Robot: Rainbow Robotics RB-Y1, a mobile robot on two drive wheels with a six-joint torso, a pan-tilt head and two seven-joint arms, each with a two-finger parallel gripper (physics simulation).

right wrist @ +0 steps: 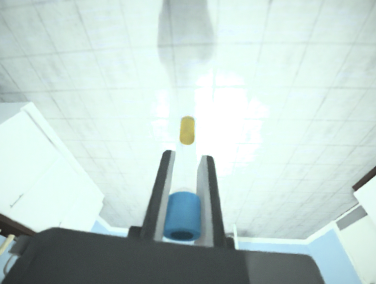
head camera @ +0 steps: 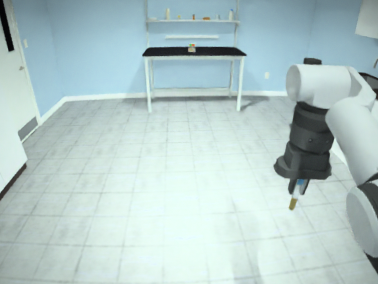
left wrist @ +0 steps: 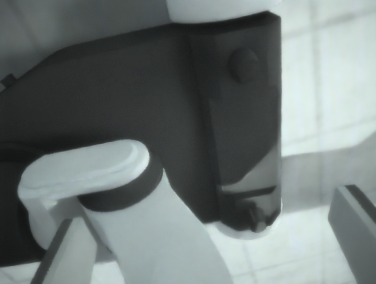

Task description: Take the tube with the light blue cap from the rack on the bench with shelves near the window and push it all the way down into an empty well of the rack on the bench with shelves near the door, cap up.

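Places are measured from the robot's base along level axes (x right, y ahead, z up), in millimetres.
Pixels of known places: left gripper, fingertip midpoint: (left wrist: 208,218); right gripper, fingertip midpoint: (right wrist: 187,161) (head camera: 295,192).
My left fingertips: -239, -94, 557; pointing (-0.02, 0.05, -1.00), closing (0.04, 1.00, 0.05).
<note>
Behind a point stands the place of what it marks, as x, y, z.
My right gripper (head camera: 298,193) @[220, 454, 1135] (right wrist: 187,161) @[220, 454, 1135] is shut on the tube with the light blue cap (head camera: 301,183) @[221, 443, 1171] (right wrist: 183,215) @[219, 443, 1180]. The tube hangs above the floor, cap up and tilted in the head view, its yellow lower end below the fingertips. My left gripper (left wrist: 208,218) @[-239, -94, 557] is open, its two fingers wide apart beside the robot's own body. A bench with shelves (head camera: 165,52) @[-569, 3696, 915] stands far off against the back wall in the head view. A small pale thing with red and green spots (head camera: 192,48) @[-168, 3720, 971] sits on its black top, too small to tell whether it is a rack with tubes.
Small bottles and other items stand on the upper shelf (head camera: 192,21). A door (head camera: 17,75) @[-2473, 2810, 854] and a white cabinet (head camera: 9,155) @[-1910, 1716, 316] are at the left of the head view. White cabinets (right wrist: 45,165) @[1698, 1689, 351] show at the left of the right wrist view. Tiled floor (head camera: 165,175) @[-354, 1949, 0] lies before the bench.
</note>
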